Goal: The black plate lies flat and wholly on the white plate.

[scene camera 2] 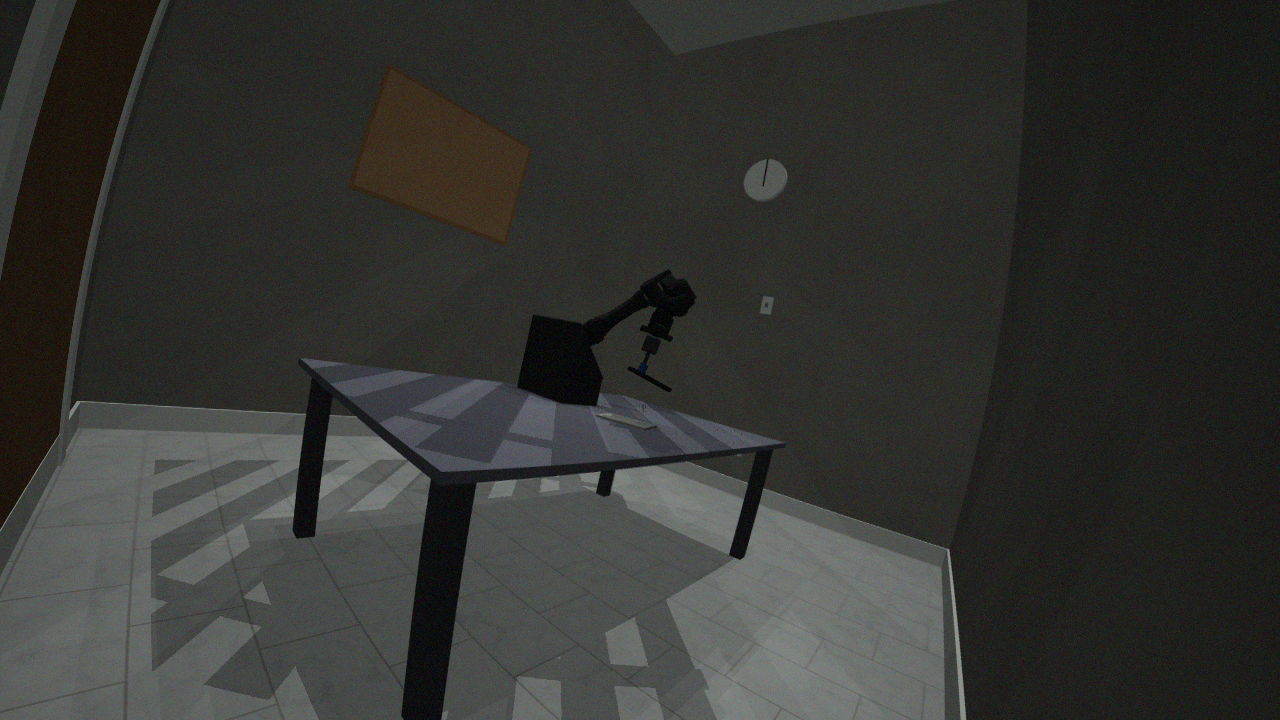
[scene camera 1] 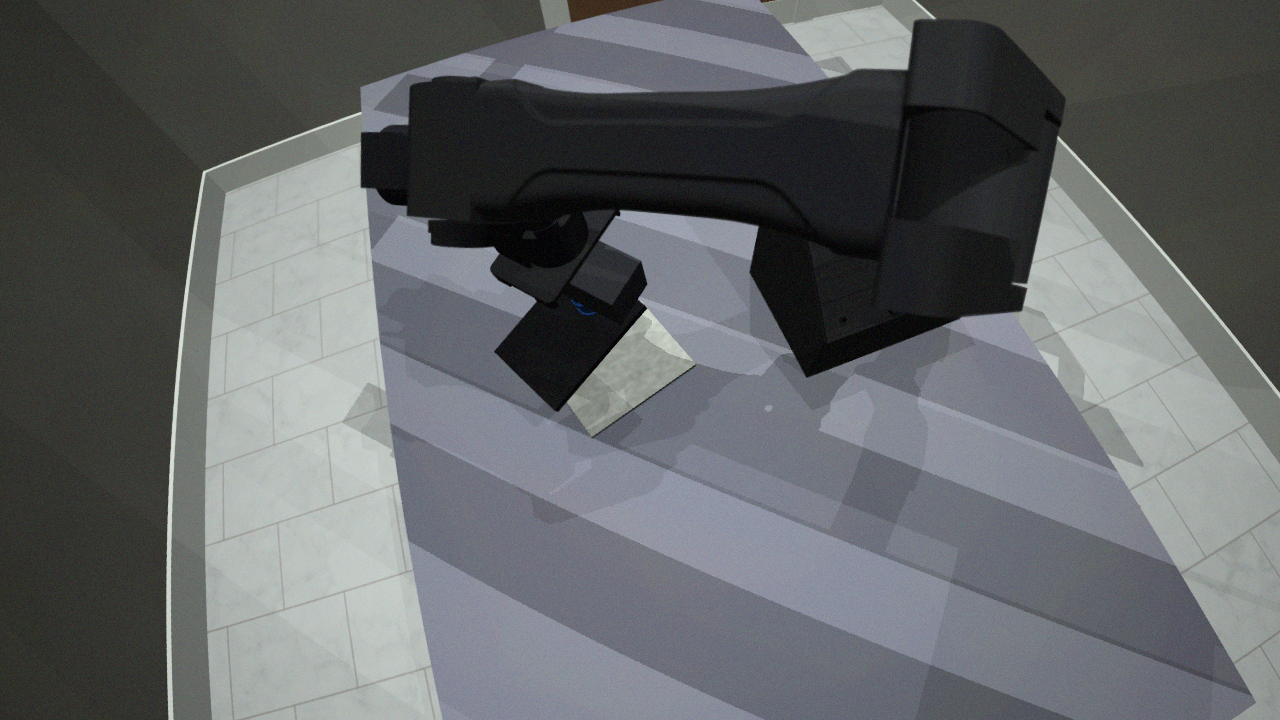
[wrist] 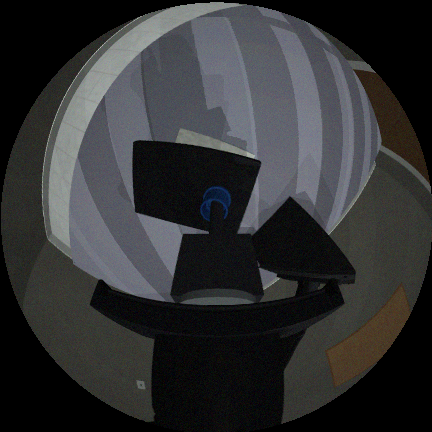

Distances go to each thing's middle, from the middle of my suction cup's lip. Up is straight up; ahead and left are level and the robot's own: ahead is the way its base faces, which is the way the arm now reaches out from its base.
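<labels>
White plate [scene camera 1: 647, 359]: 10 mm behind my suction cup, 170 mm below. Black plate [scene camera 1: 553, 351]: 10 mm to the left of my suction cup, 30 mm ahead, 20 mm below.
</labels>
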